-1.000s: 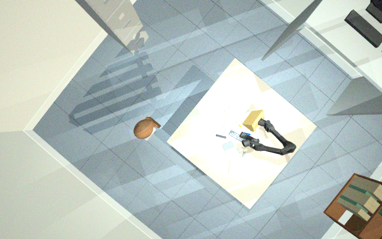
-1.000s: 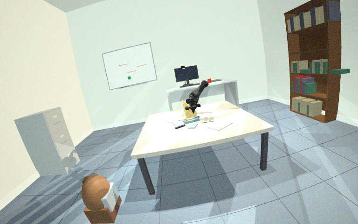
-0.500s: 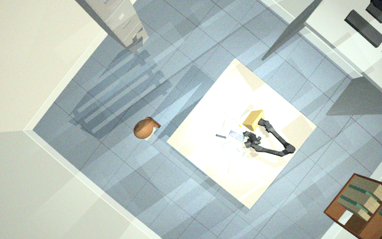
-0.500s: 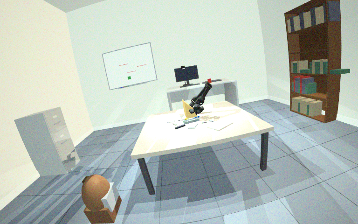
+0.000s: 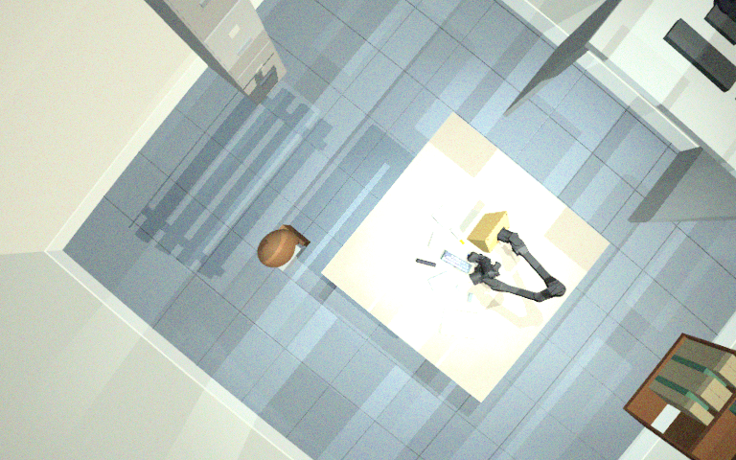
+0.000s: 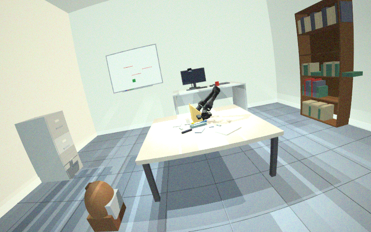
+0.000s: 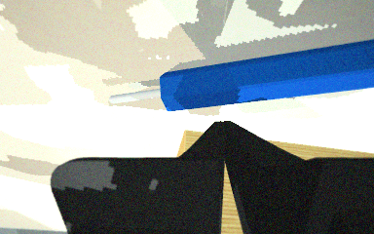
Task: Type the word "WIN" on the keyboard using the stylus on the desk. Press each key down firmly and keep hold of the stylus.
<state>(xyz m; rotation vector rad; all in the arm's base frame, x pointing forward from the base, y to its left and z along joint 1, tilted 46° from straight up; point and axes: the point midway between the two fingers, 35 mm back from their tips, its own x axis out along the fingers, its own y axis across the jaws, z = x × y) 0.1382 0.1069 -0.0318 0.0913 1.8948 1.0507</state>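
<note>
Now: the blue stylus 20 mm ahead of my gripper tip and 20 mm to the left of it. Round my gripper tip: W key: 130 mm ahead, 40 mm to the right; small block: 250 mm ahead, 60 mm to the left, 10 mm below; yellow-tipped marker: 20 mm ahead, 160 mm to the right.
</note>
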